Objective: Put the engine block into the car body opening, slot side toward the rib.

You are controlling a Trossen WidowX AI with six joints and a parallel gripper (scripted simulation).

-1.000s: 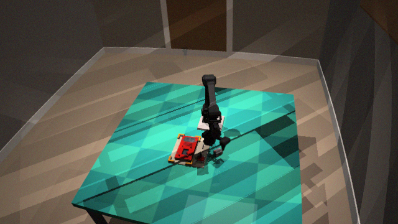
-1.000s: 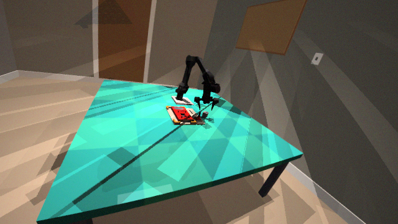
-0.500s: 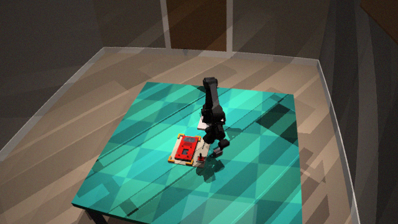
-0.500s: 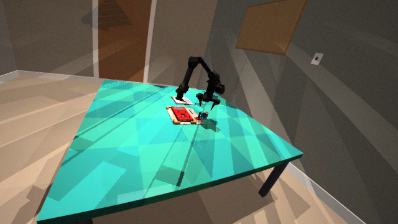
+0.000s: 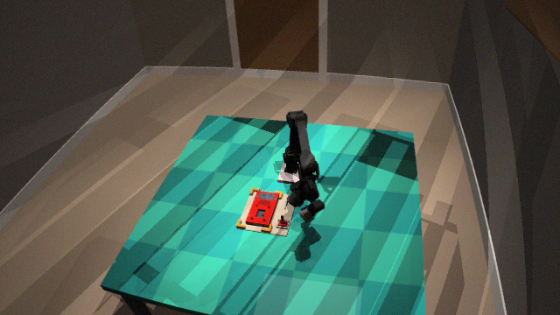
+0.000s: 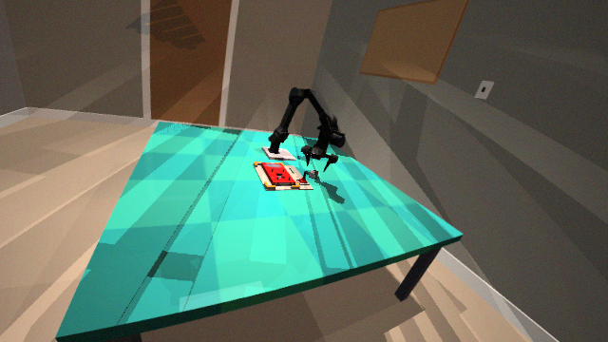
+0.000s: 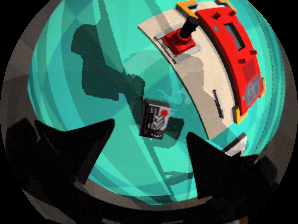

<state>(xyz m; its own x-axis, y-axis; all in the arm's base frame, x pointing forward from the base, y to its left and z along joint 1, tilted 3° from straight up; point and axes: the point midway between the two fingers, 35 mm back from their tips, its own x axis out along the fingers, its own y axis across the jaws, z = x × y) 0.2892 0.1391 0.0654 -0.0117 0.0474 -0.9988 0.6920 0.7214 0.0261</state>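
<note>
Now: gripper tip 3 cm above the engine block. The rest, counted from my gripper tip: beige base plate (2 cm ahead, 19 cm to the right, 3 cm below).
</note>
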